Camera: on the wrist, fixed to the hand. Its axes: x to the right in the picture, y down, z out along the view.
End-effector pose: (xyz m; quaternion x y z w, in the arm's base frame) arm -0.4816 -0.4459 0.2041 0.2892 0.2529 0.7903 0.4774
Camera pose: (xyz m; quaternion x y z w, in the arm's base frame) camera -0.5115 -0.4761 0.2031 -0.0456 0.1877 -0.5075 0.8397
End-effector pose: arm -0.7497 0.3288 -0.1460 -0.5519 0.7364 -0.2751 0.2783
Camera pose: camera -0.7838 0.3540 -0.1482 0.7952 0.5795 0.1598 0.0792
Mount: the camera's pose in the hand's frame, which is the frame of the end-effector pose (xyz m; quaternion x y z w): -0.0161 0.0301 -0.0253 0.0121 -0.2335 -0.9717 0.0341
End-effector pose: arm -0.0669 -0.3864 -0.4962 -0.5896 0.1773 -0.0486 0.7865
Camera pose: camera -0.0944 -0.3958 -0.5272 -0.1942 -0.7511 -0.6304 0.0281
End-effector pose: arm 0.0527 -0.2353 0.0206 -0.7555 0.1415 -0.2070 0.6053
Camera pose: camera 0.0275 -0.2563 -0.0064 0.2043 0.8731 0.4205 0.1383
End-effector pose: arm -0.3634 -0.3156 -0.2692 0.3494 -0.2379 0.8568 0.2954
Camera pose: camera -0.3859 -0.3270 -0.3034 0.4467 0.2728 -0.3365 0.7828
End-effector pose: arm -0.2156 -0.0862 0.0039 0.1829 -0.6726 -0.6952 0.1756
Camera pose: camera -0.1892 -0.1014 0.0336 -0.4996 -0.1054 0.2289 0.8288
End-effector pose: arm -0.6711 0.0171 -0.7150 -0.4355 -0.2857 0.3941 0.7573
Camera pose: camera -0.6704 0.0018 -0.7546 0.3639 -0.6049 -0.6172 0.3473
